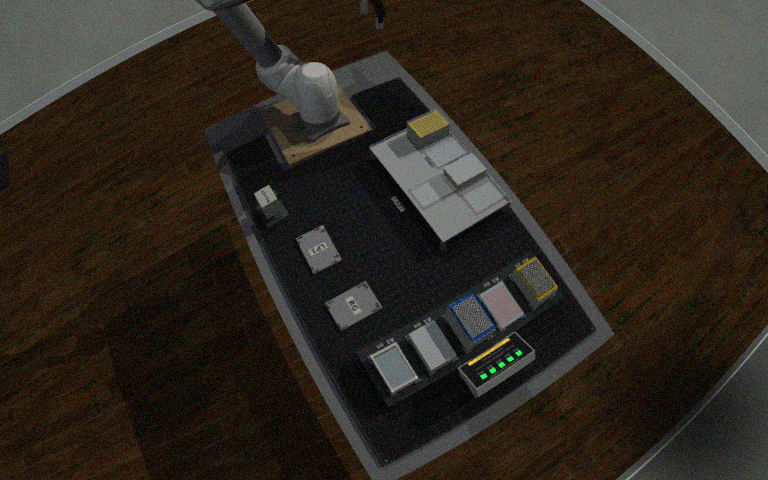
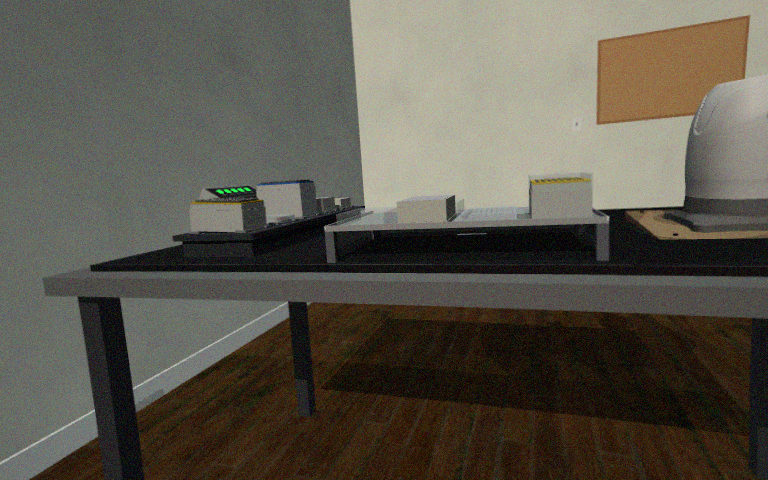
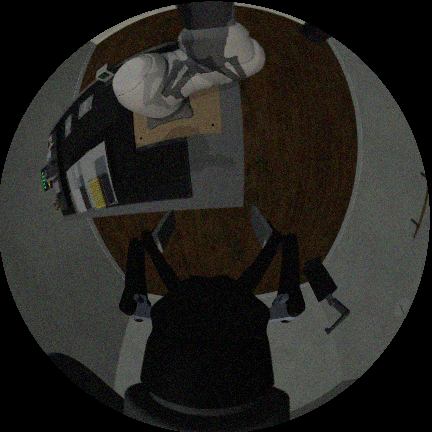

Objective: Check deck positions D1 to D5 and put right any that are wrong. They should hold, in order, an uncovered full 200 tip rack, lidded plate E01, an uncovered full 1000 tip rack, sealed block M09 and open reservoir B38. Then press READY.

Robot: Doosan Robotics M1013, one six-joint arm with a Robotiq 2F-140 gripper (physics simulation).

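Frame: origin at the arm's base, x right, y ahead, z up, level; centimetres.
Seen in the pictures: gripper, fingertip midpoint: (image 1: 371, 20) (image 3: 211, 215); arm's base, link origin: (image 1: 320, 119) (image 2: 731, 222) (image 3: 166, 102).
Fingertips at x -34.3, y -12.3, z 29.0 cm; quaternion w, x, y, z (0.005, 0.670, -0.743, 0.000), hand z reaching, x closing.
Offsets run from my fingertips to a thing's top centre.
My gripper (image 1: 371, 15) (image 3: 211, 215) is open and empty, high beyond the table edge behind the arm's base. On the deck, a yellow-rimmed tip rack {dx +16.5, dy +113.4, dz -17.4 cm} (image 1: 536, 278) (image 2: 226, 216) stands at D1, a pinkish plate {dx +28.8, dy +112.2, dz -22.8 cm} (image 1: 501, 305) at D2, a blue-rimmed tip rack {dx +41.1, dy +111.1, dz -14.7 cm} (image 1: 471, 318) (image 2: 286, 199) at D3, a pale block {dx +53.5, dy +110.1, dz -20.3 cm} (image 1: 432, 345) at D4 and a reservoir {dx +65.9, dy +109.1, dz -21.3 cm} (image 1: 393, 367) with a grey-blue inside at D5. Neither rack shows a lid. The plate's lid, the block's seal and the item codes are too small to tell. The READY box {dx +69.4, dy +39.5, dz -18.9 cm} (image 1: 266, 195) stands near the left edge.
A raised shelf (image 1: 444, 227) (image 2: 339, 227) bears a yellow-topped rack {dx +8.2, dy +47.5, dz -16.3 cm} (image 1: 428, 125) (image 2: 560, 198) (image 3: 97, 193) under a clear cover, a white block {dx +9.2, dy +69.1, dz -19.1 cm} (image 1: 465, 170) (image 2: 425, 209) and several flat clear pieces. Plates marked LP1 {dx +63.2, dy +62.0, dz -27.3 cm} (image 1: 318, 249) and RG {dx +64.2, dy +84.6, dz -27.9 cm} (image 1: 353, 305) lie left. A panel (image 1: 497, 365) (image 3: 46, 179) shows green lights.
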